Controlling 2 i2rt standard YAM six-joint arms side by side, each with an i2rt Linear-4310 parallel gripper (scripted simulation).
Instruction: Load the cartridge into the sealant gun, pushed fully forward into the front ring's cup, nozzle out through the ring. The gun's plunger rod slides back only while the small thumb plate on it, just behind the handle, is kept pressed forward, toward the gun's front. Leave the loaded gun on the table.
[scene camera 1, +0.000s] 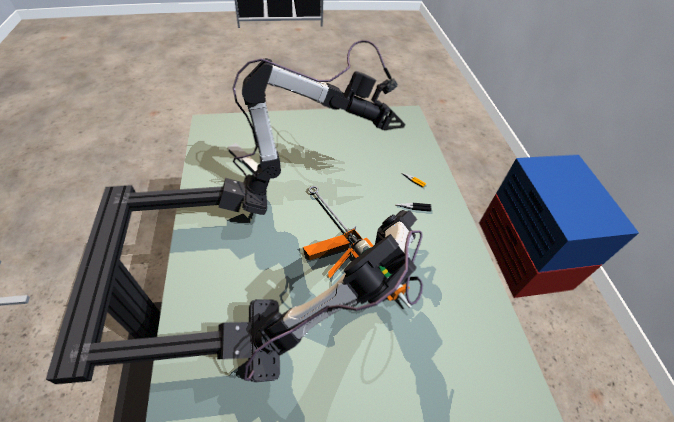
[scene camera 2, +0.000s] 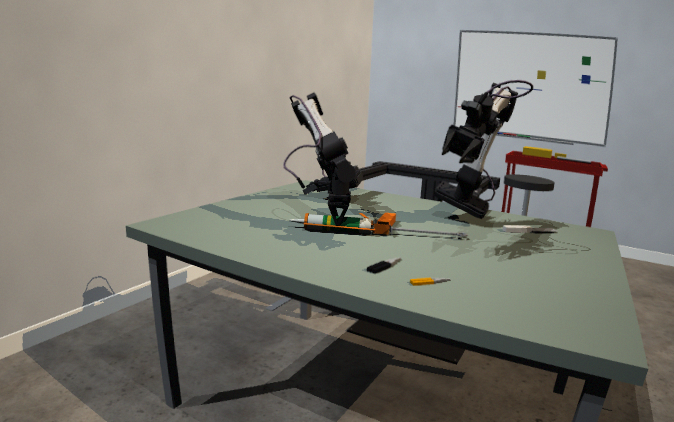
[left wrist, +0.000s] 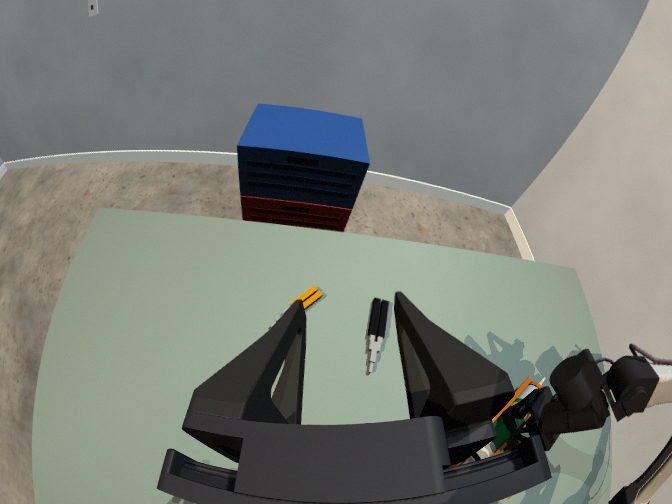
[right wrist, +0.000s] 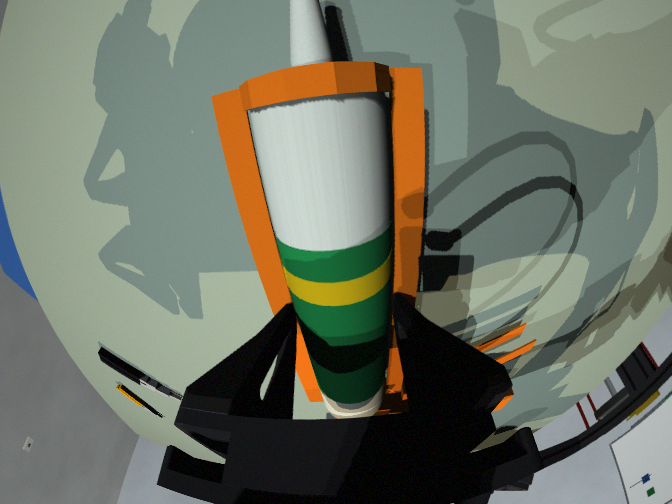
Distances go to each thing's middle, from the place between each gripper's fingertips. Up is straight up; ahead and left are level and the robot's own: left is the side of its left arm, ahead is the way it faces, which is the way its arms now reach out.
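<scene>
Counting from my left hand (scene camera 2: 451, 157), the cartridge (scene camera 2: 313, 219) is 41 cm to the right, 12 cm behind and 28 cm below. The orange sealant gun (scene camera 1: 338, 243) is 28 cm below that same hand, 26 cm to the right of it and 22 cm behind it, while the black-handled tool (right wrist: 106, 357) is 30 cm below it, 13 cm to the right of it and 6 cm ahead of it.
As for my right hand (scene camera 2: 338, 223), the orange sealant gun is 13 cm to the left of it, 9 cm behind it and 2 cm below it. You'd find the black-handled tool 20 cm ahead of my right hand, 26 cm to the left of it and 3 cm below it, and the cartridge is 1 cm ahead of that hand, 2 cm to the right of it and 1 cm below it.
</scene>
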